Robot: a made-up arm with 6 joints. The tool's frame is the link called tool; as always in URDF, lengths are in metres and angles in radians. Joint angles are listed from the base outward. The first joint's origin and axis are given. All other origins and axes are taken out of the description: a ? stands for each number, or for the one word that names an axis. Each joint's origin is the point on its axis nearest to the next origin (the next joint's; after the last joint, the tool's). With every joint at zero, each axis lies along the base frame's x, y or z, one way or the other. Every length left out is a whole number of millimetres.
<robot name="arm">
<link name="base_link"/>
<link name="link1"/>
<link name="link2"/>
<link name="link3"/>
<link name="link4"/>
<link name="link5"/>
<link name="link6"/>
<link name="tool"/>
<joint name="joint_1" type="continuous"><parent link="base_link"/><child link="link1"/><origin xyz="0.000 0.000 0.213"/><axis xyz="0 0 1"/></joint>
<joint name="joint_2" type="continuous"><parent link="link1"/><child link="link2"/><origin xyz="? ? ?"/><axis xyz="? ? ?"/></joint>
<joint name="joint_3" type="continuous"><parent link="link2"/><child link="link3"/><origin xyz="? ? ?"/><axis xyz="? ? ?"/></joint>
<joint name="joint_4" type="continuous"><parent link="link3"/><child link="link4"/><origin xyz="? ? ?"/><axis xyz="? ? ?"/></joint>
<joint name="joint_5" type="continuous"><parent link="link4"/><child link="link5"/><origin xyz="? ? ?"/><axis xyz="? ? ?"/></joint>
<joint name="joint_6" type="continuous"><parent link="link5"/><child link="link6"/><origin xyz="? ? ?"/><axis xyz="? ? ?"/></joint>
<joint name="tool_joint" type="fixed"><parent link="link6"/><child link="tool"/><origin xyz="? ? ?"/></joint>
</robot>
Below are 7 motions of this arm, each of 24 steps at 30 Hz.
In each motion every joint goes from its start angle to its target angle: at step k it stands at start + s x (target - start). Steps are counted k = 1, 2, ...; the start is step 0. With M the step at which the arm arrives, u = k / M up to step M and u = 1 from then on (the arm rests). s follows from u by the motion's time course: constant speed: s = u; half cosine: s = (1 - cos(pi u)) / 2; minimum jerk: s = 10 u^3 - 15 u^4 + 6 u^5.
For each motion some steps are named. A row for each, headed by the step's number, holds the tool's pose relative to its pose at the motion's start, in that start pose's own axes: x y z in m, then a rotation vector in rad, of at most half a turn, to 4 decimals.
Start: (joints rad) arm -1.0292 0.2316 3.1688 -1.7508 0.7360 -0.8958
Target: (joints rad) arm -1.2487 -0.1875 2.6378 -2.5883 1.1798 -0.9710
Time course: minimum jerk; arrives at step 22
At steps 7, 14, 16, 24:
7: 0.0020 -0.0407 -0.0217 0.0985 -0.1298 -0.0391
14: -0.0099 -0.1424 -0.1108 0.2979 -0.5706 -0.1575
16: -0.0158 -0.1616 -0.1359 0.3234 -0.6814 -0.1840
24: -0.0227 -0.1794 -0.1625 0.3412 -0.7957 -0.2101

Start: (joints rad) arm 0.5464 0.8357 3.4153 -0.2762 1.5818 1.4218
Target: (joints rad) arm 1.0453 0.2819 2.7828 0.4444 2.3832 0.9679
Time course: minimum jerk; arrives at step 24
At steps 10, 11, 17, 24:
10: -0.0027 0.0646 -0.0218 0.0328 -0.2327 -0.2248
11: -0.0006 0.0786 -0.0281 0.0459 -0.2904 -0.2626
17: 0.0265 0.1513 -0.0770 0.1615 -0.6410 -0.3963
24: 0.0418 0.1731 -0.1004 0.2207 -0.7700 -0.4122

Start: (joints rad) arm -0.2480 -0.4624 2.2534 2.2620 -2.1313 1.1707
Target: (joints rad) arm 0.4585 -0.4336 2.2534 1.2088 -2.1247 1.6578
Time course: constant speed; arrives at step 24
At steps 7, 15, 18, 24:
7: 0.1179 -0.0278 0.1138 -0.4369 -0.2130 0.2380
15: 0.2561 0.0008 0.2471 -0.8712 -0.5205 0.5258
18: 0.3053 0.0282 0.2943 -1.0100 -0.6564 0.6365
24: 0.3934 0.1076 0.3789 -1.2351 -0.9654 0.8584

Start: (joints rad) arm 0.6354 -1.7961 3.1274 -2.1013 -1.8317 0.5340
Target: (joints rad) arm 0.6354 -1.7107 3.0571 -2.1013 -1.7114 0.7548
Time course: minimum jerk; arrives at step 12
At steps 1, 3, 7, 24:
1: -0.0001 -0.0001 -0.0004 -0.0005 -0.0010 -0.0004
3: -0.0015 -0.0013 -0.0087 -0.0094 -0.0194 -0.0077
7: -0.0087 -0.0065 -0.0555 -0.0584 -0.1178 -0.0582
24: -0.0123 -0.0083 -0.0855 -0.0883 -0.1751 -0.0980

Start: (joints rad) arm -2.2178 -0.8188 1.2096 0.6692 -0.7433 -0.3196
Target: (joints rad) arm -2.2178 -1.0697 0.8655 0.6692 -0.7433 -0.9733
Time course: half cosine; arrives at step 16
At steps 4, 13, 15, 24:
4: -0.0095 -0.0054 0.0045 0.0900 0.0122 0.0020
13: -0.0646 -0.0343 0.0180 0.5625 0.0782 -0.0072
15: -0.0704 -0.0371 0.0184 0.6083 0.0845 -0.0098
24: -0.0711 -0.0375 0.0184 0.6142 0.0853 -0.0102

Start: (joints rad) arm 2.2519 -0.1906 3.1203 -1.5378 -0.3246 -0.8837
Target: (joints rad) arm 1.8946 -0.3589 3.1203 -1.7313 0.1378 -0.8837
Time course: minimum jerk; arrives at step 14
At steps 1, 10, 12, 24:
1: 0.0005 -0.0003 -0.0005 0.0006 0.0004 0.0008
10: 0.1104 -0.0795 -0.1655 0.2182 0.0648 0.1679
12: 0.1204 -0.0922 -0.1932 0.2572 0.0665 0.1831
24: 0.1221 -0.0946 -0.1986 0.2648 0.0666 0.1857

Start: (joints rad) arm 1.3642 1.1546 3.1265 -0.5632 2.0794 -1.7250
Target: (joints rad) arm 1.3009 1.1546 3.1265 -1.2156 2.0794 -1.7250
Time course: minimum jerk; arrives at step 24
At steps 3, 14, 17, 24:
3: -0.0011 0.0006 0.0001 -0.0044 -0.0084 0.0011
14: -0.0422 0.0215 -0.0044 -0.1789 -0.3424 0.0417
17: -0.0535 0.0269 -0.0096 -0.2329 -0.4439 0.0530
24: -0.0617 0.0307 -0.0148 -0.2755 -0.5233 0.0616

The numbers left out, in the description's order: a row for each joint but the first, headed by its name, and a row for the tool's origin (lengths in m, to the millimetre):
joint_2: xyz 0.000 0.000 0.000, axis 0 1 0
joint_3: xyz 0.000 0.000 0.470, axis 0 -1 0
joint_4: xyz 0.396 0.000 0.000, axis -1 0 0
joint_5: xyz 0.000 -0.142 0.000, axis 0 -1 0
joint_6: xyz 0.000 0.000 0.000, axis -1 0 0
tool: xyz 0.000 0.000 0.000

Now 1 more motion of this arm.
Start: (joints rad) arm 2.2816 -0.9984 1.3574 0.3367 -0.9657 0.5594
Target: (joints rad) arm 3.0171 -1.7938 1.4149 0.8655 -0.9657 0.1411
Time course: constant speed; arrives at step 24
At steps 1, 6, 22, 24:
1: -0.0217 -0.0274 -0.0119 0.0440 -0.0120 -0.0300
6: -0.1326 -0.1545 -0.0993 0.2722 -0.0562 -0.1863
22: -0.4999 -0.3285 -0.5826 1.0392 -0.0152 -0.7597
24: -0.5464 -0.3177 -0.6484 1.1323 0.0104 -0.8401

